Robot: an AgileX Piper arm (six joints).
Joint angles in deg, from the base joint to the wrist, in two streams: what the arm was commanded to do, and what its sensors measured. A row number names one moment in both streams.
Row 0, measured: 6.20 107.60 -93.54 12.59 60.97 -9.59
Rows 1 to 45, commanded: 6.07 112.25 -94.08 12.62 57.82 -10.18; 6.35 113.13 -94.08 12.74 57.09 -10.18; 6.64 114.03 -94.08 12.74 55.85 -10.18; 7.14 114.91 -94.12 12.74 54.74 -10.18; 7.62 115.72 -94.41 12.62 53.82 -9.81; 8.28 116.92 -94.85 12.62 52.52 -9.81; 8.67 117.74 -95.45 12.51 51.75 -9.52; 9.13 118.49 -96.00 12.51 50.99 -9.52; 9.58 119.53 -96.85 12.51 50.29 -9.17; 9.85 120.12 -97.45 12.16 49.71 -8.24; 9.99 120.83 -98.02 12.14 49.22 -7.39; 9.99 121.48 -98.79 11.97 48.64 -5.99; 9.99 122.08 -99.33 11.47 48.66 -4.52; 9.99 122.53 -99.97 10.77 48.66 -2.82; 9.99 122.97 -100.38 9.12 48.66 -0.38; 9.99 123.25 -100.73 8.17 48.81 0.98; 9.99 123.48 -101.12 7.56 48.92 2.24; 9.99 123.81 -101.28 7.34 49.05 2.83; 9.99 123.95 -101.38 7.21 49.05 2.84; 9.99 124.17 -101.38 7.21 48.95 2.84; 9.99 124.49 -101.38 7.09 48.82 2.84; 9.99 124.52 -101.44 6.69 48.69 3.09; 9.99 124.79 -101.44 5.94 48.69 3.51; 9.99 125.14 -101.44 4.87 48.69 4.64; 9.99 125.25 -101.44 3.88 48.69 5.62; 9.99 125.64 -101.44 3.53 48.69 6.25; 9.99 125.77 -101.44 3.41 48.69 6.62; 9.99 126.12 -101.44 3.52 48.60 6.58; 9.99 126.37 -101.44 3.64 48.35 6.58; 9.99 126.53 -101.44 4.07 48.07 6.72; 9.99 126.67 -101.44 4.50 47.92 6.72; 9.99 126.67 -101.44 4.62 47.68 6.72; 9.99 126.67 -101.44 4.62 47.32 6.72; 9.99 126.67 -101.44 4.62 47.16 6.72; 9.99 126.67 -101.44 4.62 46.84 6.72; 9.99 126.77 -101.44 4.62 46.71 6.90; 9.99 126.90 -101.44 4.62 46.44 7.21; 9.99 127.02 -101.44 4.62 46.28 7.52; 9.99 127.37 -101.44 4.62 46.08 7.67; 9.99 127.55 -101.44 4.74 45.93 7.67; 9.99 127.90 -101.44 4.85 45.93 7.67; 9.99 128.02 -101.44 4.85 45.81 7.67; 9.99 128.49 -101.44 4.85 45.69 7.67; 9.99 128.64 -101.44 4.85 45.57 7.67; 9.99 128.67 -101.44 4.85 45.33 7.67
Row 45, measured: 10.11 128.02 -101.00 4.83 46.27 7.59
